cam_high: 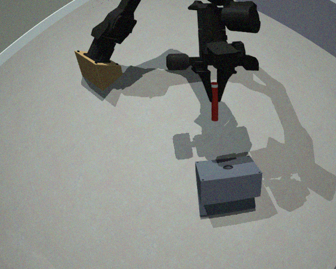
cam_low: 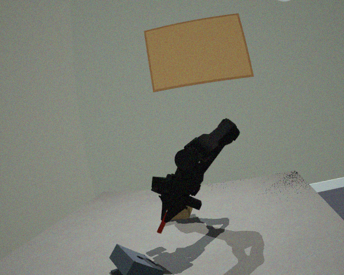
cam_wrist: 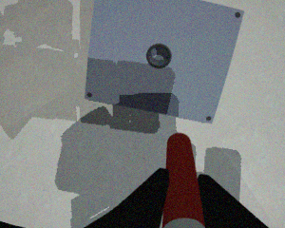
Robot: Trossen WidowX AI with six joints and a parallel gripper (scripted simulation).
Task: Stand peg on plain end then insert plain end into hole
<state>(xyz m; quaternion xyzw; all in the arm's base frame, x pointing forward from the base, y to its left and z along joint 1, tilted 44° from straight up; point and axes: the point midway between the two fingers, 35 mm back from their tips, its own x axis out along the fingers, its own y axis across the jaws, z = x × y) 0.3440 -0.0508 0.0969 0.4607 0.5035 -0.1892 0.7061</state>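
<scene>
My gripper tip is 10 cm short of the grey sloped panel, 10 cm above it and 8 cm to the left of it. Round my gripper tip: red peg (1 cm to the left, 1 cm behind, 1 cm above).
</scene>
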